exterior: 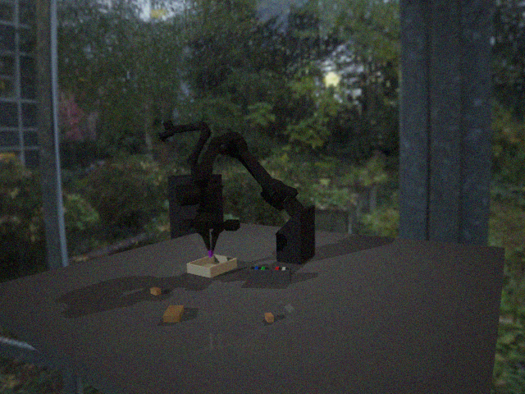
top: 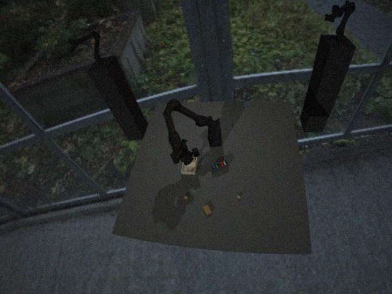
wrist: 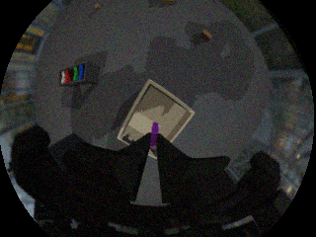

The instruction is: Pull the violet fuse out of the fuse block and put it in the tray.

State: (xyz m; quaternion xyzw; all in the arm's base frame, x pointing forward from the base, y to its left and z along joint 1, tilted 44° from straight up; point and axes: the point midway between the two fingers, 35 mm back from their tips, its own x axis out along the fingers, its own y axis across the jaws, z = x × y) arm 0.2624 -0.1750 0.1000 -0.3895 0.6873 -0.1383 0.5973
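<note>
The beige tray lies 6 cm below my gripper tip.
</note>
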